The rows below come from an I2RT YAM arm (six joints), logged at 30 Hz.
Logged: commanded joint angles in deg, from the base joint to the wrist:
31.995 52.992 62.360 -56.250 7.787 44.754
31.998 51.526 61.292 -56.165 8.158 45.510
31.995 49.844 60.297 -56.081 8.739 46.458
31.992 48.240 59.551 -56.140 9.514 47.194
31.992 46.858 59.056 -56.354 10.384 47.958
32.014 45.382 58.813 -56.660 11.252 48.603
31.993 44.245 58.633 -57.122 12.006 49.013
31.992 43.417 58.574 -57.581 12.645 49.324
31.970 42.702 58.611 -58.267 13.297 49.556
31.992 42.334 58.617 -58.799 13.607 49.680
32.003 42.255 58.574 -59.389 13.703 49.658
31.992 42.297 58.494 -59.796 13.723 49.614
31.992 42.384 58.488 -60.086 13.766 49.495
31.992 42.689 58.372 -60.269 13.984 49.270
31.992 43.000 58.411 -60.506 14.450 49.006
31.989 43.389 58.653 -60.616 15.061 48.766
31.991 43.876 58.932 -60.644 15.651 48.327
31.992 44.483 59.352 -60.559 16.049 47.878
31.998 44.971 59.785 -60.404 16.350 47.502
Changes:
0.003 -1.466 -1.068 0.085 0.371 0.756
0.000 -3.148 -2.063 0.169 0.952 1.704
-0.003 -4.752 -2.809 0.110 1.727 2.440
-0.003 -6.134 -3.304 -0.104 2.597 3.204
0.019 -7.610 -3.547 -0.410 3.465 3.849
-0.002 -8.747 -3.727 -0.872 4.219 4.259
-0.003 -9.575 -3.786 -1.331 4.858 4.570
-0.025 -10.290 -3.749 -2.017 5.510 4.802
-0.003 -10.658 -3.743 -2.549 5.820 4.926
0.008 -10.737 -3.786 -3.139 5.916 4.904
-0.003 -10.695 -3.866 -3.546 5.936 4.860
-0.003 -10.608 -3.872 -3.836 5.979 4.741
-0.003 -10.303 -3.988 -4.019 6.197 4.516
-0.003 -9.992 -3.949 -4.256 6.663 4.252
-0.006 -9.603 -3.707 -4.366 7.274 4.012
-0.004 -9.116 -3.428 -4.394 7.864 3.573
-0.003 -8.509 -3.008 -4.309 8.262 3.124
0.003 -8.021 -2.575 -4.154 8.563 2.748

